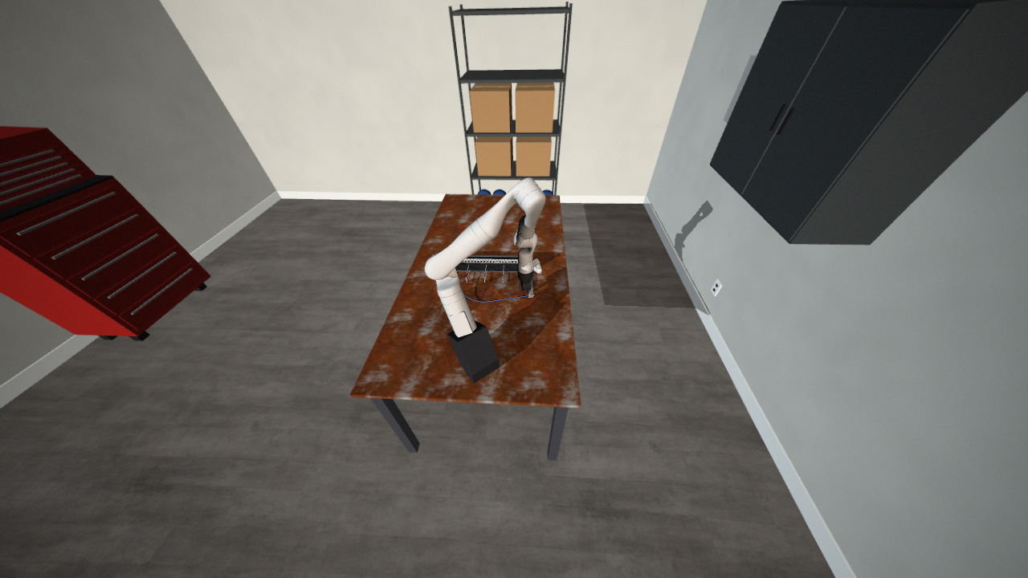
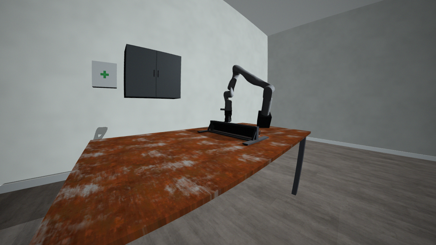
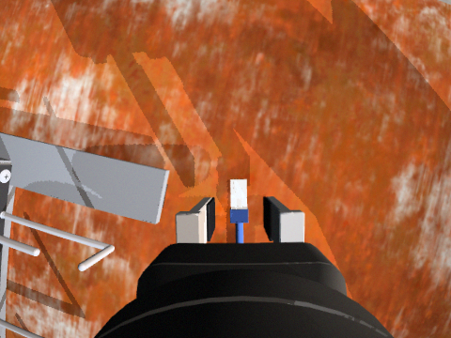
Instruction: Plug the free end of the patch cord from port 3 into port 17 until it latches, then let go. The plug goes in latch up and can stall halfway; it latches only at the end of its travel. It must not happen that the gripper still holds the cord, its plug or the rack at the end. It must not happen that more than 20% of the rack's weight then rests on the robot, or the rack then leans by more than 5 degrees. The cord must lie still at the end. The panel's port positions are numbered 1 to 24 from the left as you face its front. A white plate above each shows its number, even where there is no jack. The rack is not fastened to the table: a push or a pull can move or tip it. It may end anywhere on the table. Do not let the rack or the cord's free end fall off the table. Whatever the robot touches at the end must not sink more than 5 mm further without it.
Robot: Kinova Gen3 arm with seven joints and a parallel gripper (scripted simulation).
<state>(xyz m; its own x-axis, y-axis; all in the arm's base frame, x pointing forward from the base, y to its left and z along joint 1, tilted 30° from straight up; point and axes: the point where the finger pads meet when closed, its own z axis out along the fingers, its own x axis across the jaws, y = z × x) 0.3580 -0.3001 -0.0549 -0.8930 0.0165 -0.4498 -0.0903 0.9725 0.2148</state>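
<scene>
Now: hand 20 mm above the plug and 10 mm to the left of it.
</scene>
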